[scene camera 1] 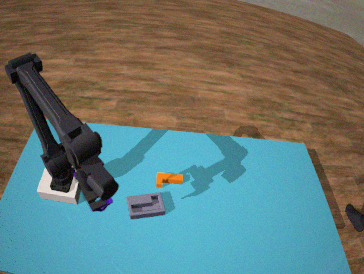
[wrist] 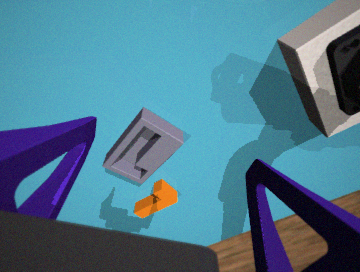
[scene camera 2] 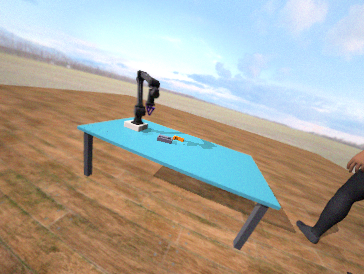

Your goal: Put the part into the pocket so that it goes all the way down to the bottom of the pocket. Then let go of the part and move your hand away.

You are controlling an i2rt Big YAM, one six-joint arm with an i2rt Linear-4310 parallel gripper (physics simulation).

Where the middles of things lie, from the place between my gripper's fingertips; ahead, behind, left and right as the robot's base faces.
Labels:
The grey pocket block (scene camera 1: 148,205) lies 21 cm below my hand, 15 cm ahead of it and 12 cm to the left of it. From my hand the other things lie so: orange L-shaped block (wrist: 164,195) (25 cm to the left, 25 cm ahead, 21 cm below).

